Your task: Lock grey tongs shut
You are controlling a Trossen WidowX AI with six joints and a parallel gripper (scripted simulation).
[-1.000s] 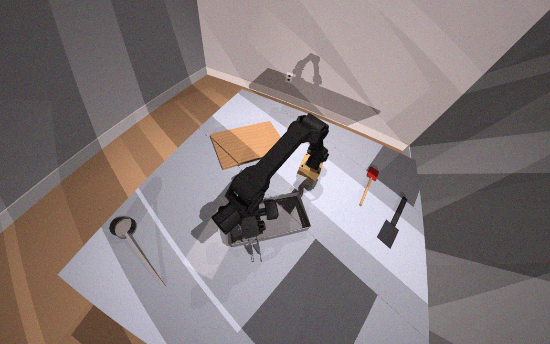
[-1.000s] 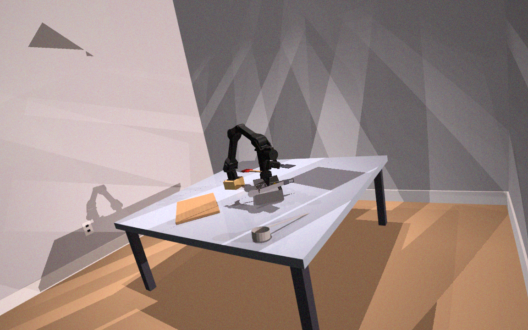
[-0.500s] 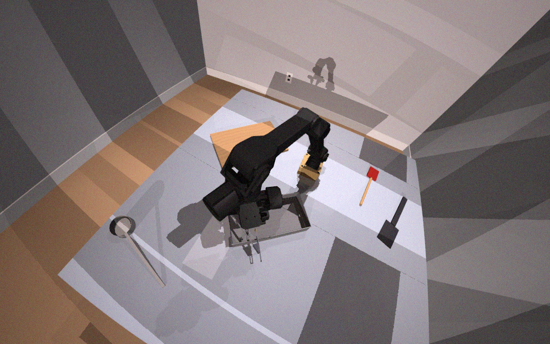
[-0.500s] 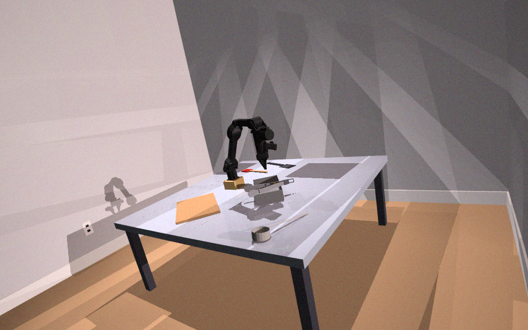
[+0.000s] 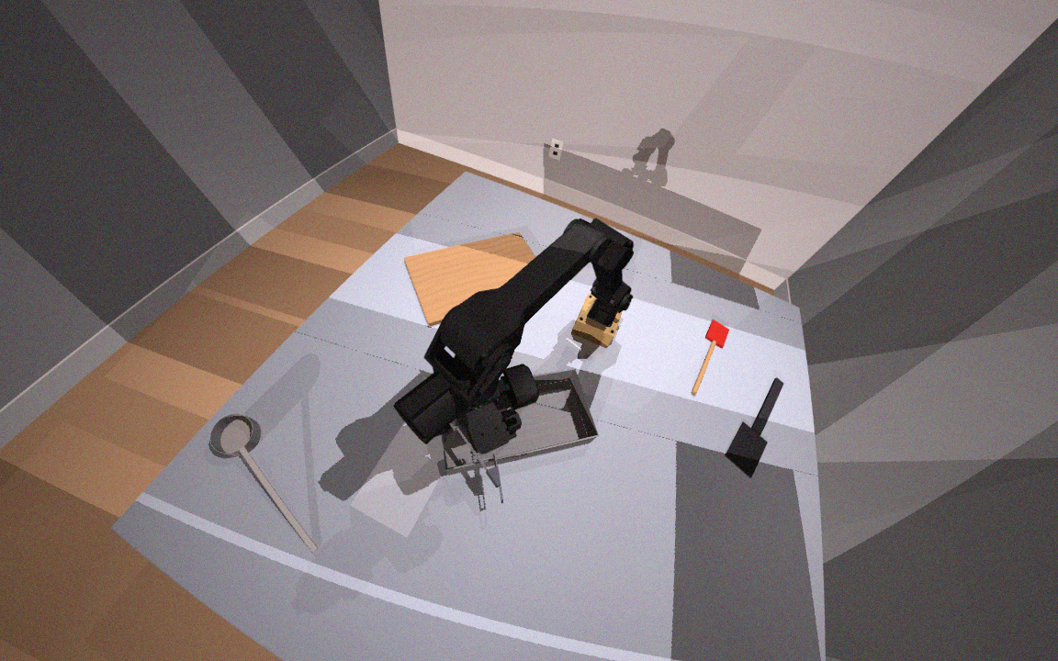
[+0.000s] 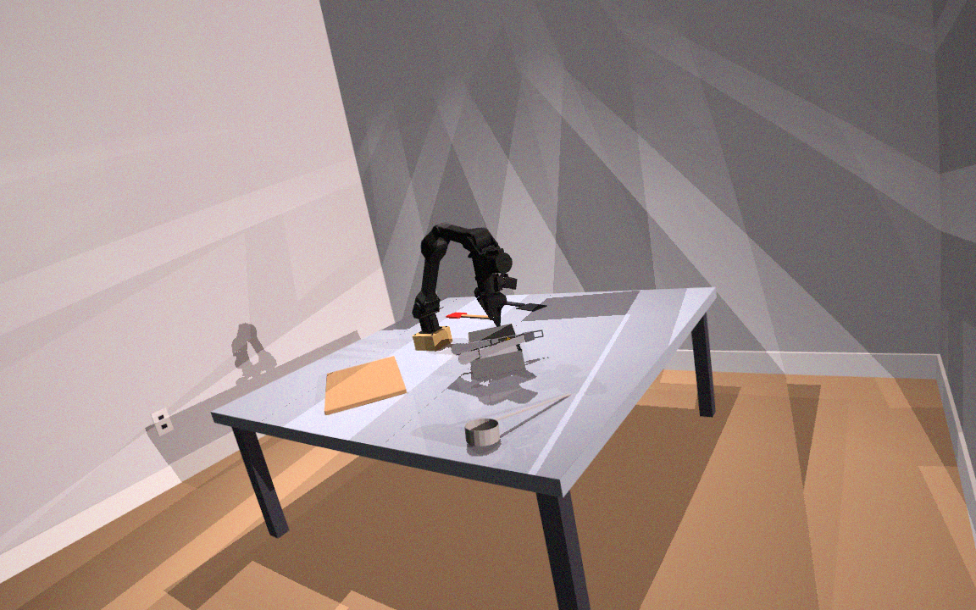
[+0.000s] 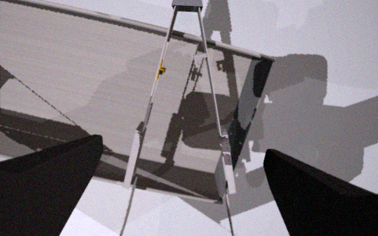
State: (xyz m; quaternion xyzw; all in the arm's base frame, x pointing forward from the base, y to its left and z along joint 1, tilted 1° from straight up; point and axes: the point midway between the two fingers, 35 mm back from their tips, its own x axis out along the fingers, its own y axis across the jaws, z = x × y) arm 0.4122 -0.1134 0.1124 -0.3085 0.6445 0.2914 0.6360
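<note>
Now: gripper tip 7 cm above the yellow piece and 4 cm to the right of it. Also, from my gripper tip: wooden board 39 cm behind, 23 cm to the right, 13 cm below; then black spatula 60 cm to the left, 36 cm behind, 13 cm below; then roasting tin 11 cm below, 7 cm behind, 5 cm to the left.
</note>
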